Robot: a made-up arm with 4 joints.
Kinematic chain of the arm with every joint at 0, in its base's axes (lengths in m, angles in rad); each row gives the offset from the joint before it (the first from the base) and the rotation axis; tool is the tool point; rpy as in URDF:
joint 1: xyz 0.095 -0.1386 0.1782 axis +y
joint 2: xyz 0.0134 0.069 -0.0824 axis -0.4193 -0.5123 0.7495
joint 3: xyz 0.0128 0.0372 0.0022 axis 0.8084 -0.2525 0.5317
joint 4: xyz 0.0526 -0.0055 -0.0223 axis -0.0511 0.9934 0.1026
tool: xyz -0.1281 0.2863 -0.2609 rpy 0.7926 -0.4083 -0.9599
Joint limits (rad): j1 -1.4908..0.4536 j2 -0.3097..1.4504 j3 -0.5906..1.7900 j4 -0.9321..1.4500
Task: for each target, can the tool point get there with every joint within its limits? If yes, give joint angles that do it. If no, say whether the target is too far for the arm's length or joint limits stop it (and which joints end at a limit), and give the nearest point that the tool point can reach.
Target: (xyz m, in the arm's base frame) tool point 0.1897 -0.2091 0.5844
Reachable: no: joint limits stop it (at a limit: joint 1, joint 2, joint 3, joint 4) | nearest point 0.1666 -0.3985 0.2182 | short by 0.413 m
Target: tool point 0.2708 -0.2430 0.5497
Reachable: no: joint limits stop it (at a limit: joint 1, joint 2, joint 3, joint 4) | nearest point 0.1666 -0.3985 0.2182 | short by 0.381 m
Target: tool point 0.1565 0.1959 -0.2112
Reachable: yes | joints -0.3845 0.0124 -0.2754 0.2076
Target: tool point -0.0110 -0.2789 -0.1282
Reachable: yes | joints -0.5143 0.8774 1.4863 0.9941
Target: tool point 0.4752 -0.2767 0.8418
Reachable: no: too far | nearest point 0.5325 0.0105 0.4199 | short by 0.514 m
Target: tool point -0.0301 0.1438 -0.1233
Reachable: yes | joints -0.8625 -0.0265 1.2206 0.5828
